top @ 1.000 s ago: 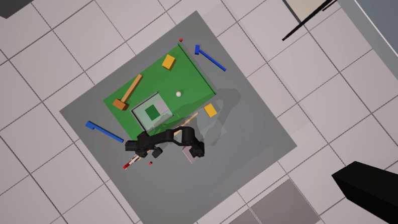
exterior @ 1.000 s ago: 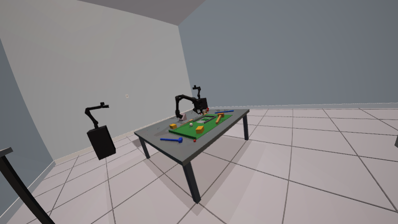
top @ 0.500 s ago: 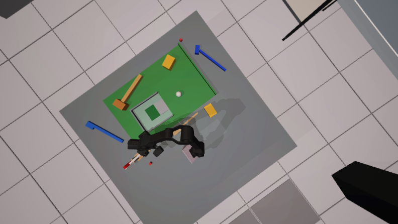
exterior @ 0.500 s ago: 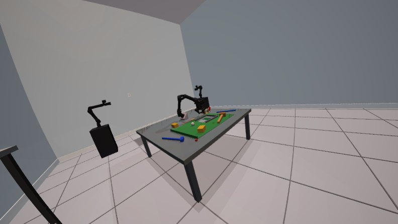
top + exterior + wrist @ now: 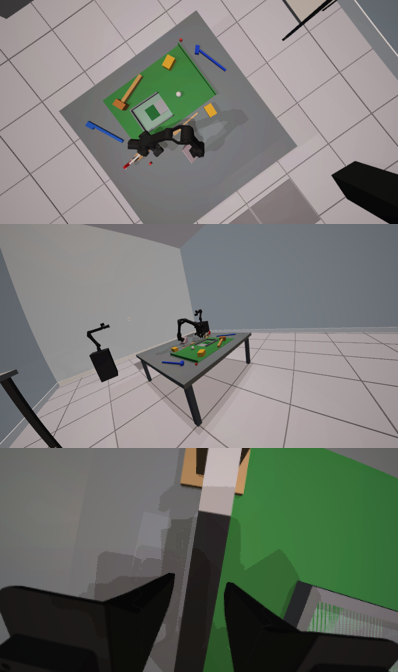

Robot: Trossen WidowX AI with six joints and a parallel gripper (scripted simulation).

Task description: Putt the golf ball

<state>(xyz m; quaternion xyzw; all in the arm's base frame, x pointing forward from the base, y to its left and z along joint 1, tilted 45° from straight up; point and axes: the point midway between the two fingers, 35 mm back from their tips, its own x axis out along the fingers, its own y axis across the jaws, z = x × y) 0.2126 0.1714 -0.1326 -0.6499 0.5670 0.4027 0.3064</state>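
Right now my gripper tip is 25 cm to the left of the tan rod, 3 cm above it and 1 cm past it. The rest, counted from my gripper tip: white golf ball: 35 cm to the right, 21 cm ahead, 1 cm below.
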